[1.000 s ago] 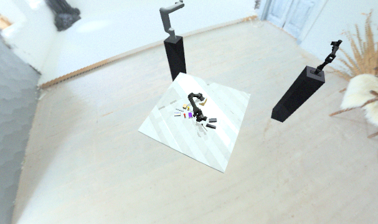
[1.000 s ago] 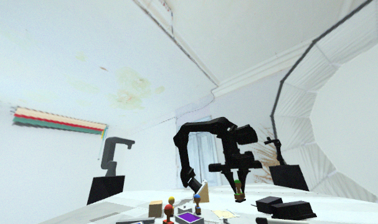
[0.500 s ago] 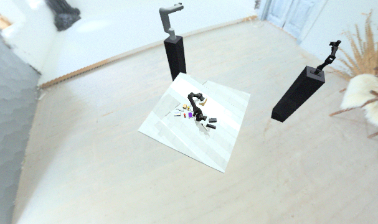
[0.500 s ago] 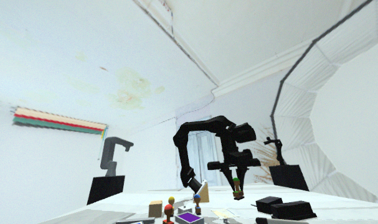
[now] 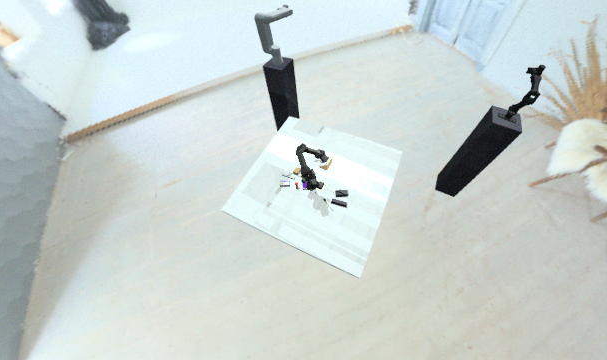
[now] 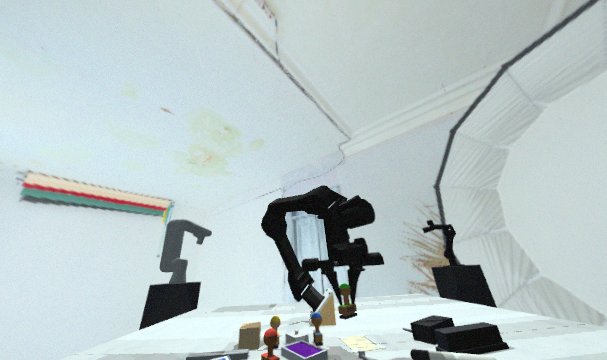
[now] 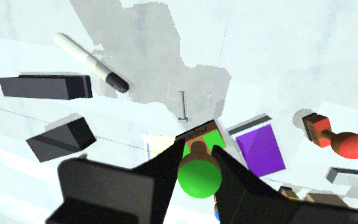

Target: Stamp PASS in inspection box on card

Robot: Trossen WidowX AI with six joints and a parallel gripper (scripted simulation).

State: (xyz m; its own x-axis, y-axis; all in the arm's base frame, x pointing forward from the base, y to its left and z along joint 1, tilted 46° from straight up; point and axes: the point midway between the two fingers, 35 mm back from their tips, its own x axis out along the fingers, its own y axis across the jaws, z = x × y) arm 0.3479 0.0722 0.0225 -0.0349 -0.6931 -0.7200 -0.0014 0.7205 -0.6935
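Now: the purple ink pad 10 cm to the right of my gripper tip, 9 cm below it and 4 cm behind it. The rest, counted from my gripper tip: cream card: 10 cm below, 10 cm behind, 4 cm to the left; blue-knobbed stamp: 12 cm behind, 8 cm below, 6 cm to the right; green-knobbed stamp: right at my gripper tip.
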